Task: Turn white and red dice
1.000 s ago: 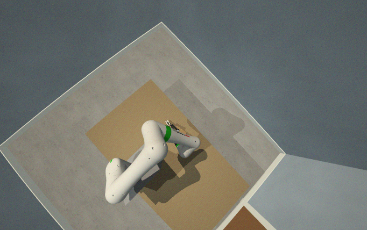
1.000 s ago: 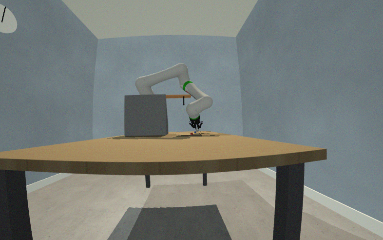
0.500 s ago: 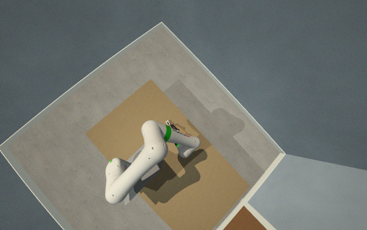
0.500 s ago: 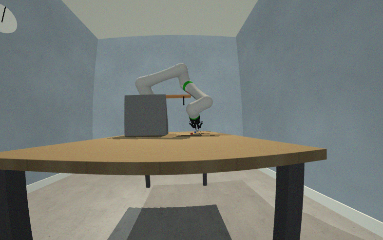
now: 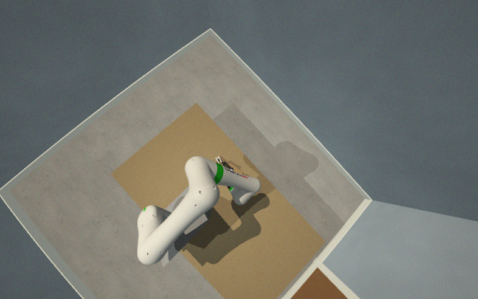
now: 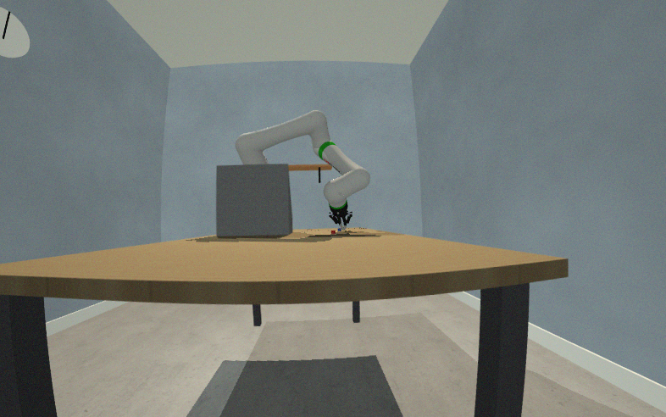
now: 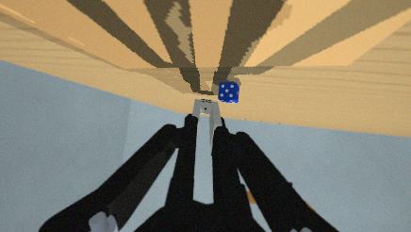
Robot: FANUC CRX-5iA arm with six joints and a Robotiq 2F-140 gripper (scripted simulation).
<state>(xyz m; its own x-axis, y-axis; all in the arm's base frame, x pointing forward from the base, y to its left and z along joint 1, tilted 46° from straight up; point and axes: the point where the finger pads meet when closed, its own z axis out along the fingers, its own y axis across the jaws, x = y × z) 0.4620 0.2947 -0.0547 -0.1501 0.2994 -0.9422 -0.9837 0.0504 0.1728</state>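
Right now my hand is 2 cm past the blue die, 4 cm to the left of it and 3 cm above it. Round my hand: white die (2 cm to the left, 2 cm below); then red die (6 cm behind, 28 cm to the right, 3 cm below); then tan mat (1 cm ahead, 16 cm to the right, 3 cm below).
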